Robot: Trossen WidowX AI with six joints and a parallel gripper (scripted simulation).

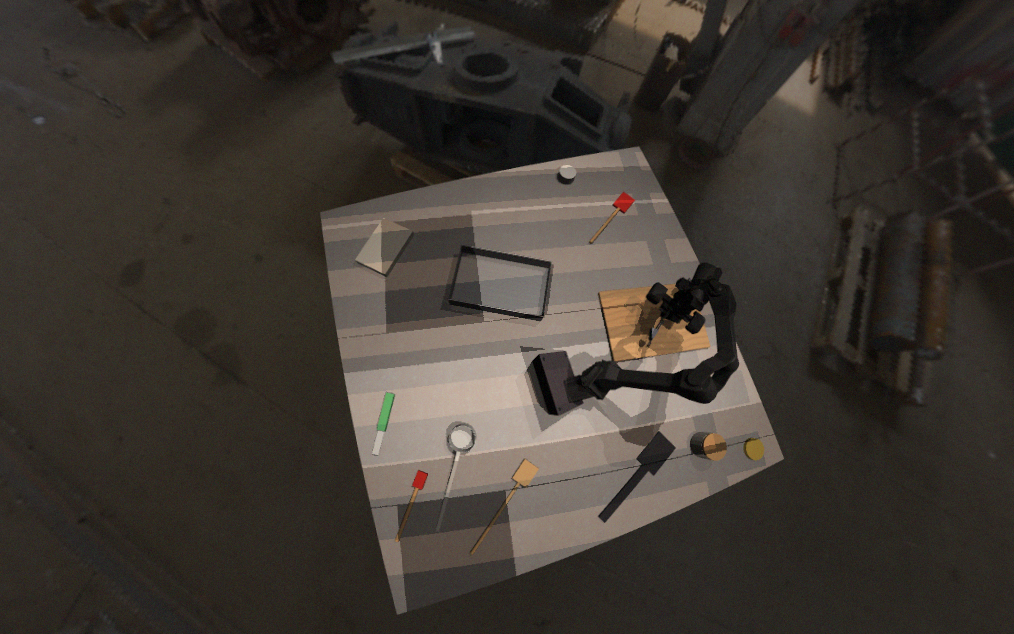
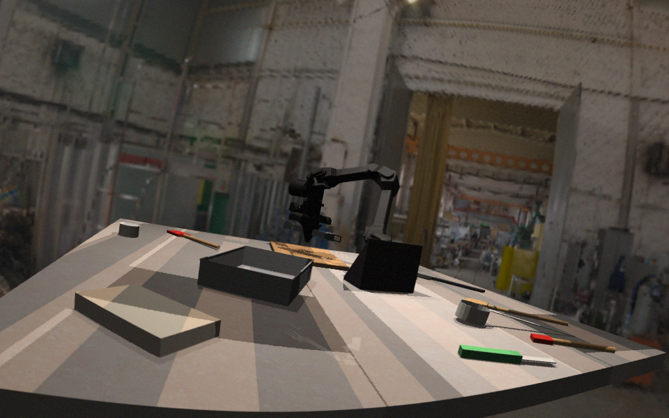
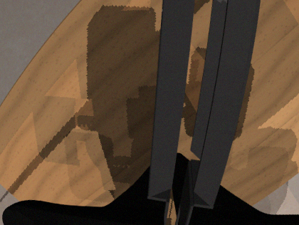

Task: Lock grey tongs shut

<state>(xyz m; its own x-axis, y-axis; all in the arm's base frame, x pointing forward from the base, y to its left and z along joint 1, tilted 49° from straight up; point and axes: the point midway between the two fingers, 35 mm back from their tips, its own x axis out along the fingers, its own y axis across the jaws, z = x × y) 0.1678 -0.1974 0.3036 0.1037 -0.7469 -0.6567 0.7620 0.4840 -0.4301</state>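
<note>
Now: the wooden board 5 cm below my gripper tip. Also, from my gripper tip: black spatula 46 cm behind, 19 cm to the left, 5 cm below; roasting tin 50 cm to the left, 21 cm ahead, 3 cm below; red spatula 42 cm ahead, 5 cm below, 2 cm to the left.
</note>
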